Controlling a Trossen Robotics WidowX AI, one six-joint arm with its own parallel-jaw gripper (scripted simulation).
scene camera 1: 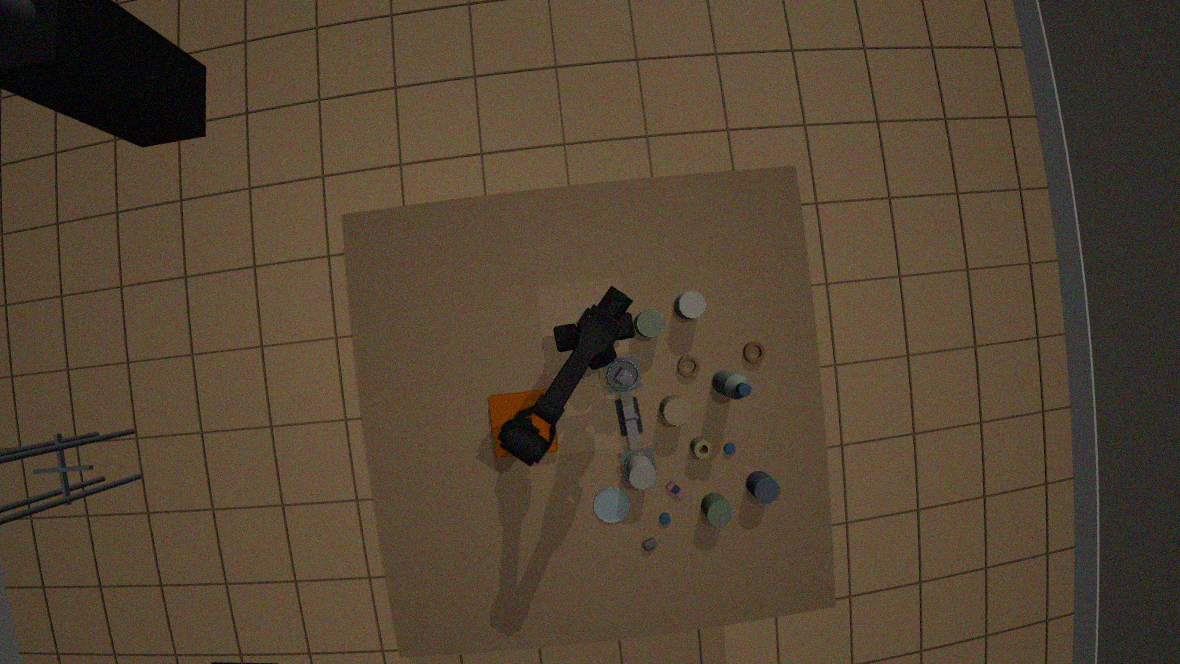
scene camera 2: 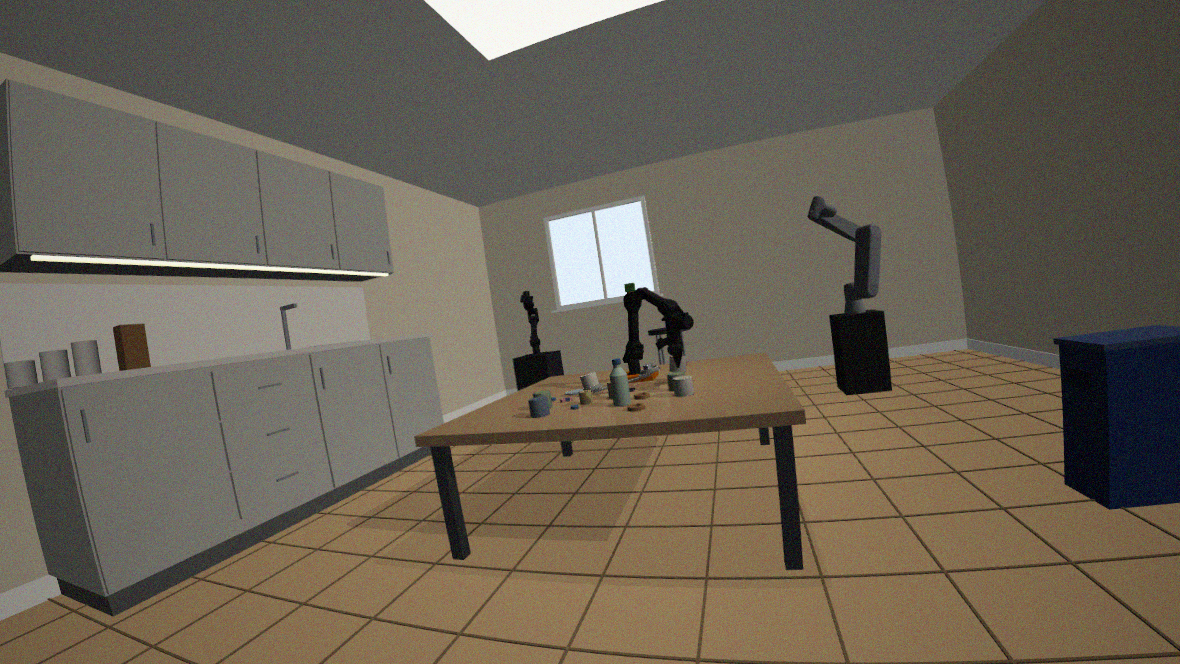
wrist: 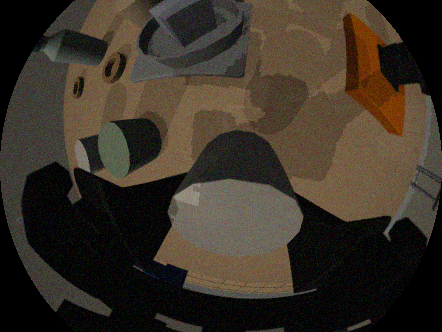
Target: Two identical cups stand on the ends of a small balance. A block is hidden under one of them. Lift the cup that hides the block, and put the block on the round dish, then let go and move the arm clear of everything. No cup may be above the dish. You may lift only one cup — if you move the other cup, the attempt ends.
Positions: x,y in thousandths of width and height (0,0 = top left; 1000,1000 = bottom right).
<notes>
My gripper (scene camera 1: 503,499) carries a cup (wrist: 535,604). I also see a cup (scene camera 1: 544,713) and a bottle (scene camera 1: 622,581).
The bottle also shows in scene camera 2 (scene camera 2: 524,570). My gripper also shows in the wrist view (wrist: 537,559).
</notes>
